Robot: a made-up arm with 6 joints. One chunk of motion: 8 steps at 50 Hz.
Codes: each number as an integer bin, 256 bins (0 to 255) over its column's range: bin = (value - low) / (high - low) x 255, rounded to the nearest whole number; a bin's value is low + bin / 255 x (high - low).
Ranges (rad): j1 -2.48..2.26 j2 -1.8..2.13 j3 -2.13..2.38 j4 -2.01..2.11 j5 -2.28..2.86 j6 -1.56..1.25
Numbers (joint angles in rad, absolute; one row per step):
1: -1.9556 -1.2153 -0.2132 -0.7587 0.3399 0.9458
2: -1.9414 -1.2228 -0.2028 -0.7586 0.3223 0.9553
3: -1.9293 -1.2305 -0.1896 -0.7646 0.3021 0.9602
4: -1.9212 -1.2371 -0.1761 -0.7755 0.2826 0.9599
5: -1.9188 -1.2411 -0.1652 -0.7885 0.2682 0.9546
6: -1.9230 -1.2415 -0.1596 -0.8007 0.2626 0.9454
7: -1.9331 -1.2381 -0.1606 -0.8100 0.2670 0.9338
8: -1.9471 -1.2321 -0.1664 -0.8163 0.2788 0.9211
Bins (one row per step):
1: 28 38 108 77 130 227
2: 29 37 109 77 129 228
3: 30 37 110 77 128 229
4: 30 37 110 76 127 229
5: 30 36 111 76 126 228
6: 30 36 111 75 126 227
7: 29 36 111 74 126 226
8: 29 37 111 74 127 225

